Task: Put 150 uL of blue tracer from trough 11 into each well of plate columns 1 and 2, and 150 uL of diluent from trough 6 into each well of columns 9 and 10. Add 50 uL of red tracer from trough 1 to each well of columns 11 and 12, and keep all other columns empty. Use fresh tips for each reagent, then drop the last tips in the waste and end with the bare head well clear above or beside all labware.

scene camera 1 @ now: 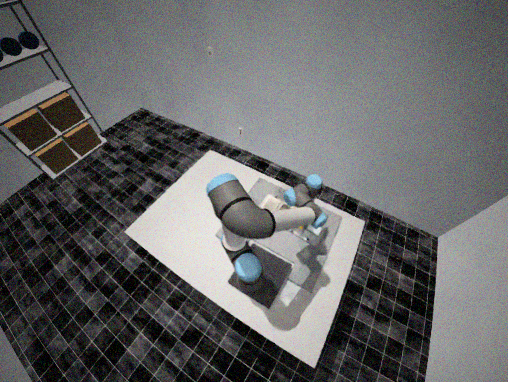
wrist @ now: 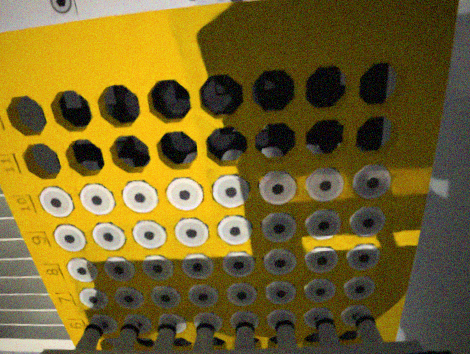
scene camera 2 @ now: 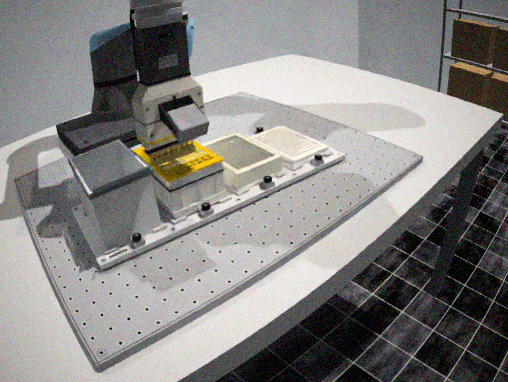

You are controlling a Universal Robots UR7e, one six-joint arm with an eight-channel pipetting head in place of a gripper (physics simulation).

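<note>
My gripper (scene camera 2: 175,149) (wrist: 226,334), the eight-channel head, is open; its dark nozzles with black rings look bare. It hangs low over the yellow tip rack (scene camera 2: 175,176) (wrist: 100,60), close to columns 5 and 6 in the wrist view. Columns 11 and 12 are empty holes; columns 6 to 10 hold white tips. The lower columns are hidden by the head. The cream trough reservoir (scene camera 2: 257,171) (wrist: 20,282) stands beside the rack. The white well plate (scene camera 2: 295,156) is beyond it; its well contents are too small to tell. The grey waste bin (scene camera 2: 120,212) stands on the rack's other side.
Labware stands in a row on a white rail (scene camera 2: 235,201) with black knobs, fixed on the perforated board (scene camera 2: 280,230). The arm (scene camera 1: 247,215) reaches over the white table (scene camera 1: 170,220) (scene camera 2: 320,80). A shelf unit (scene camera 1: 55,84) with boxes stands away from the table.
</note>
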